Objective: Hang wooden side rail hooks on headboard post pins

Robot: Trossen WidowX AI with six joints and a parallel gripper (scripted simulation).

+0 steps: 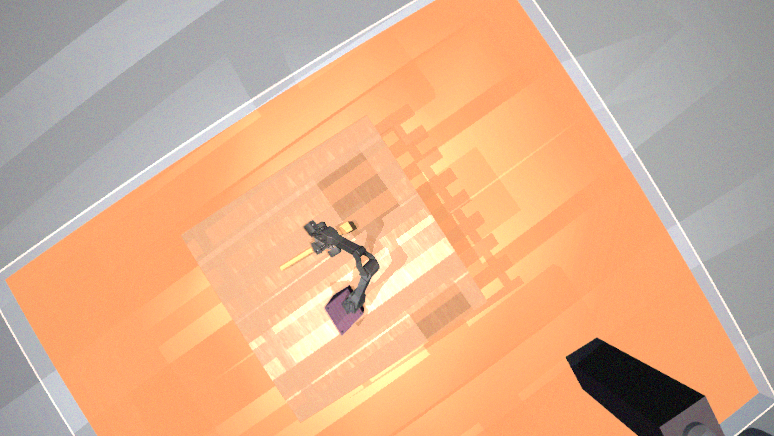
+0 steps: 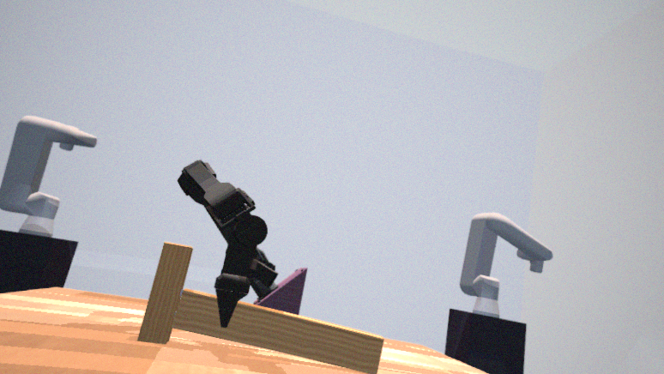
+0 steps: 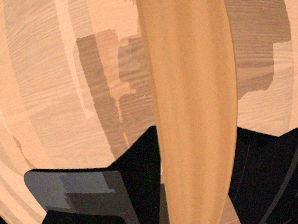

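Right now the headboard post is 120 mm to the right of my gripper tip and 40 mm above it.
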